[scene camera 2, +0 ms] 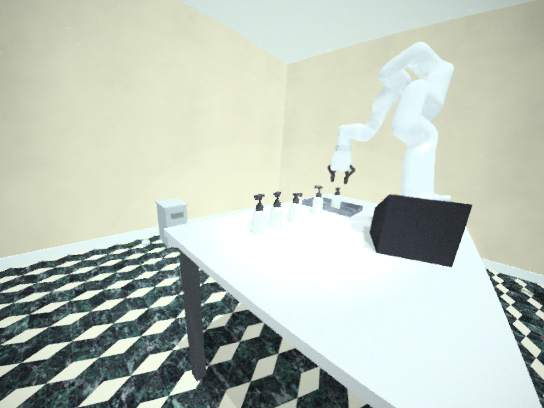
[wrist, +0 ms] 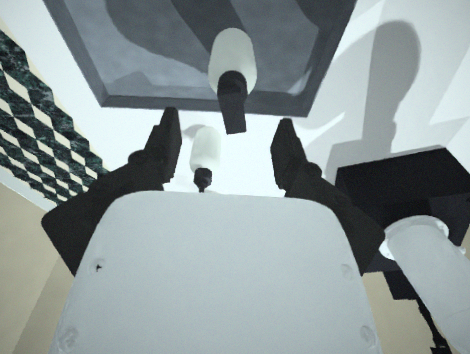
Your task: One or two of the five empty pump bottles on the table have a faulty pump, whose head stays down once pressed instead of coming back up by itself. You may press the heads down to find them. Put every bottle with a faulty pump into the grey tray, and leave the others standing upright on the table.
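Frame: origin at the arm's base, x ahead, y left, z up, level; metres.
Seen in the pictures: gripper, fingertip midpoint: (scene camera 2: 338, 182) (wrist: 228, 128); arm's base at its link origin: (scene camera 2: 415, 206) (wrist: 409, 237).
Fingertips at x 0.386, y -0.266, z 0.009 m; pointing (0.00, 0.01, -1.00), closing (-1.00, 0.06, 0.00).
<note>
Offsets run from my fingertips to a thing's top centre. "pt": to the spot under its first point. Level surfaces: height alone.
A white pump bottle with a black head @(dx -0.003, dy +0.002, dz -0.027 m) (scene camera 2: 336, 200) (wrist: 233, 56) stands upright in the grey tray @(dx +0.032, dy -0.028, dz -0.124 m) (scene camera 2: 353, 208) (wrist: 150, 103). Four more stand upright on the table in a row in the scene view: one @(dx +0.037, dy +0.146, dz -0.014 m) (scene camera 2: 317, 203) beside the tray, then one @(dx +0.029, dy +0.360, dz -0.029 m) (scene camera 2: 293, 213) whose head sits low near its collar, one @(pt dx +0.022, dy +0.497, dz -0.111 m) (scene camera 2: 275, 218), and one @(dx +0.040, dy +0.568, dz -0.014 m) (scene camera 2: 258, 223) at the left end; the last two heads stand raised on visible stems. One table bottle @(pt dx +0.034, dy +0.121, dz -0.100 m) (wrist: 205, 148) shows beyond the fingers in the wrist view. My gripper (scene camera 2: 339, 181) (wrist: 228, 128) is open and empty, above the bottle in the tray.
A large black box (scene camera 2: 420, 230) stands on the white table @(dz -0.154 m) (scene camera 2: 310, 280), right of the bottles in the scene view. The arm's base is behind it. A grey box (scene camera 2: 172, 215) shows beyond the table's far left corner.
</note>
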